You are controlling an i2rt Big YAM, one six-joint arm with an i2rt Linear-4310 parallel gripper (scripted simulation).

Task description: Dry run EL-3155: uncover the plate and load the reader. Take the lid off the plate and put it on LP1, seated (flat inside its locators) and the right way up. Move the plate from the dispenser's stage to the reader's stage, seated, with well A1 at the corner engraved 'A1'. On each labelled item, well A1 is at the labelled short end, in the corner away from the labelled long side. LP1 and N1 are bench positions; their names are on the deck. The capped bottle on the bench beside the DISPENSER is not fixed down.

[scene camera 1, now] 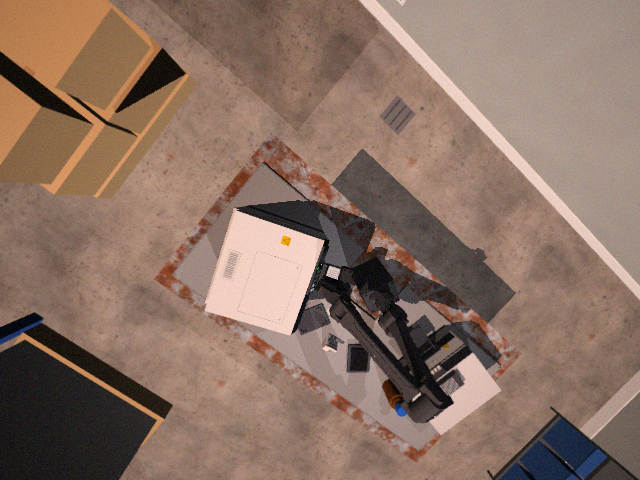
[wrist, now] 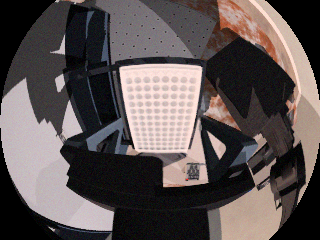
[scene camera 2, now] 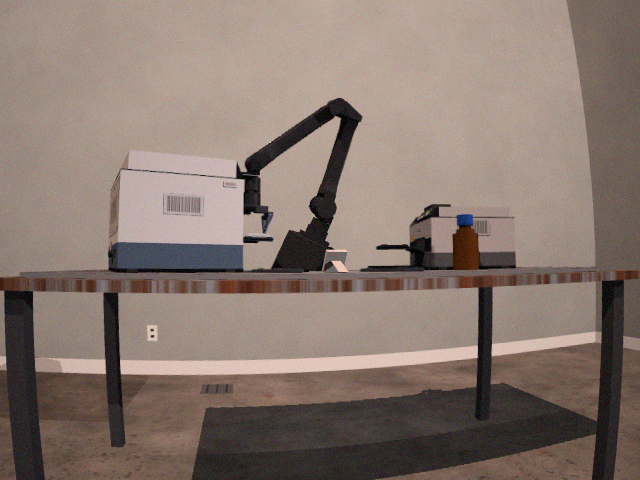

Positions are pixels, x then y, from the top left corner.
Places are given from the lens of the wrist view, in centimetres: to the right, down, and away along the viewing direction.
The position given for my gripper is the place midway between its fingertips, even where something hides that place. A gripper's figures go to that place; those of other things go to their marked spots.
my gripper [wrist: 161, 121]: 0, 0, 13
white well plate [wrist: 134, 78]: -2, -4, 10
reader stage [wrist: 146, 60]: -2, -6, 10
